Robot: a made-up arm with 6 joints. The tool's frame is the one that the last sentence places. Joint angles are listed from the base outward.
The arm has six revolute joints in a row. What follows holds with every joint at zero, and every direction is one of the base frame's.
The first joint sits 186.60 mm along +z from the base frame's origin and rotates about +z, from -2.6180 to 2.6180 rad.
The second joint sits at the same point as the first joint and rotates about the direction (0.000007, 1, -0.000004), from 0.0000 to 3.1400 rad.
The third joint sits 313.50 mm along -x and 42.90 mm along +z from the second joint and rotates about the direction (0.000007, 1, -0.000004), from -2.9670 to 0.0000 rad.
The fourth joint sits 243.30 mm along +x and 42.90 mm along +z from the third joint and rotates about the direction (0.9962, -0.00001, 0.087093), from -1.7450 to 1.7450 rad.
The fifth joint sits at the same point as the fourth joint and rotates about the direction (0.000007, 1, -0.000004), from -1.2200 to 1.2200 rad.
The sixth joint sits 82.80 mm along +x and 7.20 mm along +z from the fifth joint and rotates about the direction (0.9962, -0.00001, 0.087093), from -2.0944 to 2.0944 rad.
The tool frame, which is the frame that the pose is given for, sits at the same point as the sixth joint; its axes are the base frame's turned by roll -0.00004, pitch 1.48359 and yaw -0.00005 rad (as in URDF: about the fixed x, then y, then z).
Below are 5 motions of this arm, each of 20 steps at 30 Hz.
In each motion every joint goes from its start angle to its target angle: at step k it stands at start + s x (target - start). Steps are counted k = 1, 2, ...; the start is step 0. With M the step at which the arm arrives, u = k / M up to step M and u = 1 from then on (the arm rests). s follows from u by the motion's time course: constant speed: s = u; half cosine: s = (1 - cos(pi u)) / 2; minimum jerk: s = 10 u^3 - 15 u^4 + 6 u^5.
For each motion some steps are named. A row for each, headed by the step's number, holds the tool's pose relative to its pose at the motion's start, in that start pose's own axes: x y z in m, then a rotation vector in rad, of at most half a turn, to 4 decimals.
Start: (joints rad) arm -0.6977 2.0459 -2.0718 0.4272 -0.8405 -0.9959
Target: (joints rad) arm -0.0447 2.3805 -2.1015 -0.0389 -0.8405 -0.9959
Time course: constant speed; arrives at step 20
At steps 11, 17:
11: -0.0583 0.1838 -0.1078 -0.4278 -0.1728 0.0583
17: -0.1096 0.2610 -0.1972 -0.6506 -0.3150 0.1014

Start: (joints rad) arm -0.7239 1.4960 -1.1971 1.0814 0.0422 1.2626
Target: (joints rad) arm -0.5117 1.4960 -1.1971 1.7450 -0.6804 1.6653
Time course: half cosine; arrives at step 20
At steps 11, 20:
11: 0.0097 -0.0025 -0.0044 -0.2906 -0.0816 0.5906
20: 0.0064 -0.0159 -0.0142 -0.4840 -0.2208 0.9943

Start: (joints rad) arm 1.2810 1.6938 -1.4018 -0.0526 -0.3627 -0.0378
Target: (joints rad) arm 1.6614 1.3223 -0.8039 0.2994 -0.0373 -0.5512
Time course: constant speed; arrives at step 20
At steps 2, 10, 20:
2: 0.0041 0.0147 -0.0126 -0.0299 0.0521 -0.0130
10: 0.0240 0.0656 -0.0725 -0.1826 0.2544 -0.0830
20: 0.0564 0.1076 -0.1644 -0.4414 0.4793 -0.2028

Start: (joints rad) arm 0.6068 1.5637 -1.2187 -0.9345 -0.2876 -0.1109
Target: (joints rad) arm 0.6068 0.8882 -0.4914 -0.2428 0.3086 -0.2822
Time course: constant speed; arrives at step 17
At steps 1, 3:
1: 0.0009 0.0016 -0.0124 0.0042 0.0377 0.0298
3: 0.0034 0.0067 -0.0374 0.0075 0.1128 0.0902

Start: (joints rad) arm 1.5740 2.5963 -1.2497 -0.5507 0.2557 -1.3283
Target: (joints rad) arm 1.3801 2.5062 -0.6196 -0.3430 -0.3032 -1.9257
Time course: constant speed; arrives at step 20
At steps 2, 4, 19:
2: 0.0001 0.0153 0.0019 0.0000 -0.0321 -0.0266
4: -0.0002 0.0306 0.0029 0.0022 -0.0623 -0.0512
19: -0.0117 0.1432 -0.0151 0.0641 -0.2062 -0.1878

